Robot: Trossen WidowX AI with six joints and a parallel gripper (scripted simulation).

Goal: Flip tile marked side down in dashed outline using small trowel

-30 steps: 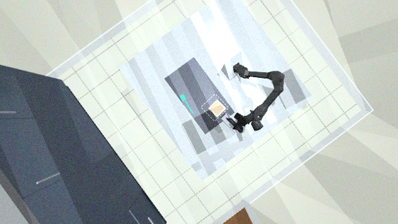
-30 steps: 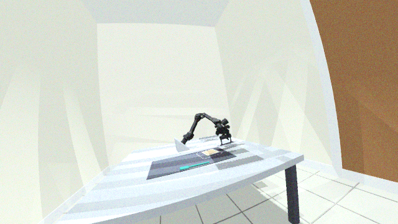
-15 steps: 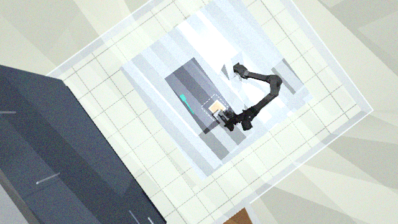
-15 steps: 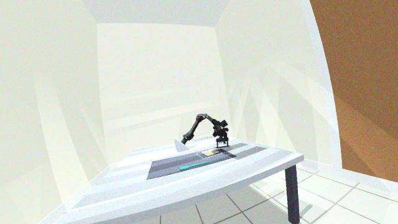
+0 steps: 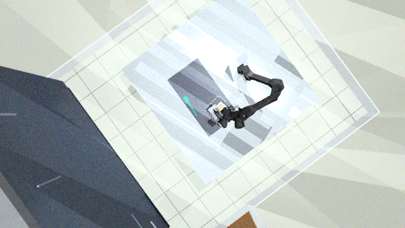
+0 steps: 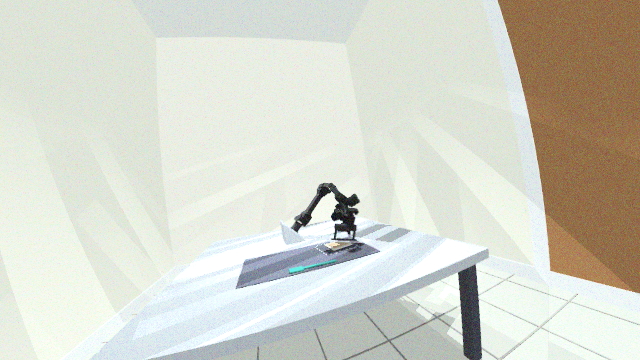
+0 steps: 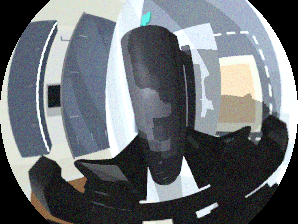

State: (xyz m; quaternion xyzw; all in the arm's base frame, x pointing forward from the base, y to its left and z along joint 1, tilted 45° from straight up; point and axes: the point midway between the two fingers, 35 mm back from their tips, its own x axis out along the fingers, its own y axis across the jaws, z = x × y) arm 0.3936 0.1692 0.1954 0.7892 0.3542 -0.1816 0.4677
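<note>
The grey mat is 20 mm behind my gripper tip, 250 mm to the right of it and 90 mm below it. From my gripper tip the other things lie so: white tile: 80 mm behind, 50 mm to the right, 70 mm below; teal trowel: 120 mm ahead, 270 mm to the right, 70 mm below.
</note>
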